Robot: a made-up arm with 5 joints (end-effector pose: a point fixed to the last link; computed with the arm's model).
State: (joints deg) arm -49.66 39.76 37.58 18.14 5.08
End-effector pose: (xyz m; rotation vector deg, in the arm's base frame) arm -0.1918 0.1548 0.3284 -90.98 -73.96 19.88
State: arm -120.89 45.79 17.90 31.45 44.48
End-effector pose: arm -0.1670 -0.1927 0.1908 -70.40 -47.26 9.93
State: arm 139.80 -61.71 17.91 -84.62 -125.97
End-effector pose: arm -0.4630 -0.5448 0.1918 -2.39 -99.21 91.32
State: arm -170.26 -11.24 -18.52 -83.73 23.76
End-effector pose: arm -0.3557 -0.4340 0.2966 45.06 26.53 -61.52
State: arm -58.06 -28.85 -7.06 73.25 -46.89
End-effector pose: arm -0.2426 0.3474 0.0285 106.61 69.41 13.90
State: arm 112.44 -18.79 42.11 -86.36 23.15
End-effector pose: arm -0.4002 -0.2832 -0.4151 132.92 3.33 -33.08
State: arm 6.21 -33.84 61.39 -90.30 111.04
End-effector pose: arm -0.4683 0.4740 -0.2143 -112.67 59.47 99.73
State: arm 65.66 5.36 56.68 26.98 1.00
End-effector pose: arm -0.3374 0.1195 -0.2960 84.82 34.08 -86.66
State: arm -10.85 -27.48 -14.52 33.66 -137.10
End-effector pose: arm -0.2500 0.3649 -0.3315 -11.25 141.77 -26.06
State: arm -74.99 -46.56 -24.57 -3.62 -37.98
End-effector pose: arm -0.1726 0.5493 0.1784 92.68 60.84 112.76
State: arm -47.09 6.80 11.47 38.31 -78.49
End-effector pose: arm -0.2878 0.3738 0.1560 -67.58 -150.79 -39.07
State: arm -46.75 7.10 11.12 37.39 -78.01
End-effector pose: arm -0.2865 0.3761 0.1568 -68.18 -149.93 -39.75
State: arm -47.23 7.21 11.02 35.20 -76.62
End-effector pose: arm -0.2862 0.3790 0.1644 -69.11 -147.22 -42.37
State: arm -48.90 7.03 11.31 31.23 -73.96
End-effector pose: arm -0.2875 0.3817 0.1820 -70.27 -141.72 -47.40
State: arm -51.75 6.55 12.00 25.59 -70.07
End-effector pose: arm -0.2904 0.3822 0.2102 -71.23 -133.26 -54.00
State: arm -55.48 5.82 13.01 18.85 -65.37
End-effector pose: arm -0.2948 0.3777 0.2464 -71.37 -122.56 -60.63
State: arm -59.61 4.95 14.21 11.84 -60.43
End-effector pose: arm -0.3001 0.3669 0.2855 -70.41 -111.07 -65.95
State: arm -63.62 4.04 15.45 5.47 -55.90
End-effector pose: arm -0.3056 0.3514 0.3216 -68.54 -100.52 -69.42
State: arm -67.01 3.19 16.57 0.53 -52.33
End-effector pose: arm -0.3105 0.3350 0.3498 -66.40 -92.35 -71.27
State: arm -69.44 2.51 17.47 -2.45 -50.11
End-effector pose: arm -0.3143 0.3219 0.3677 -64.64 -87.33 -72.08
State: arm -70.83 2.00 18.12 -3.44 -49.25
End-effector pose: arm -0.3169 0.3147 0.3755 -63.68 -85.38 -72.38
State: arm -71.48 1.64 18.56 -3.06 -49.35
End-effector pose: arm -0.3186 0.3122 0.3765 -63.35 -85.52 -72.51
